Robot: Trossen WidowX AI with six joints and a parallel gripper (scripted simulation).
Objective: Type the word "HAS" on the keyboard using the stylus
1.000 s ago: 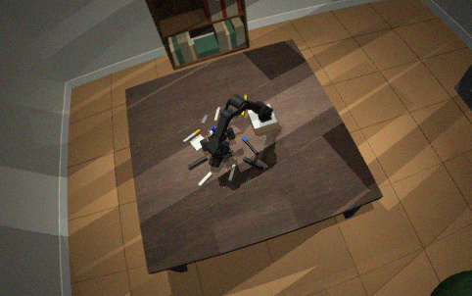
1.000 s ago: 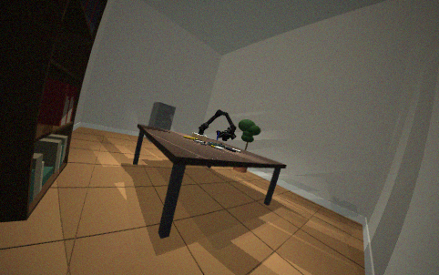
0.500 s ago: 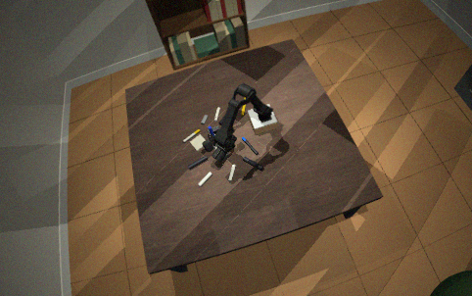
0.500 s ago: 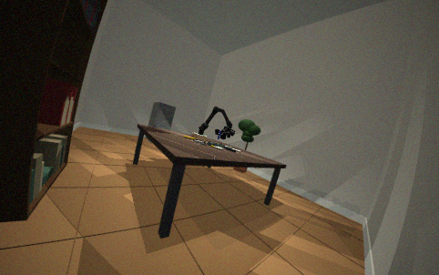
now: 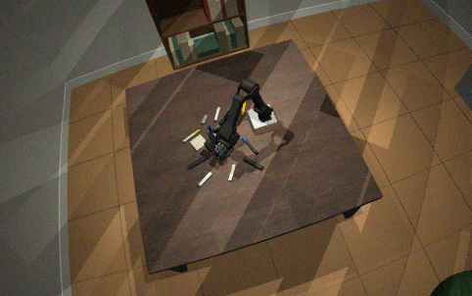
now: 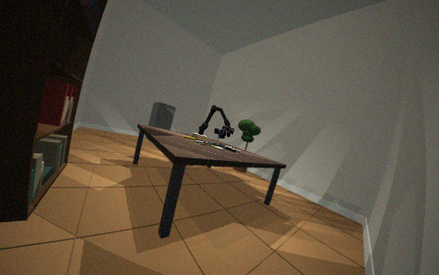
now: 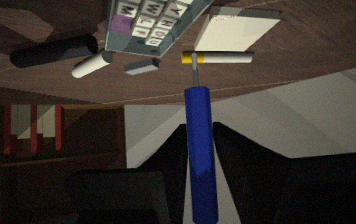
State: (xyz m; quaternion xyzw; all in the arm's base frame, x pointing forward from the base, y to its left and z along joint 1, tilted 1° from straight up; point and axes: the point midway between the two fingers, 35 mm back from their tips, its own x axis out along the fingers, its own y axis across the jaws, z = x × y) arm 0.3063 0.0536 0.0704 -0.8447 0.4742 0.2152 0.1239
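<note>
The key lies 20 mm behind my gripper tip, 30 mm to the right of it and 110 mm below it. From my gripper tip the other things lie so: yellow cylinder 240 mm behind, 200 mm to the right, 110 mm below; paper note 90 mm ahead, 40 mm to the right, 120 mm below; blue stylus 10 mm below.
</note>
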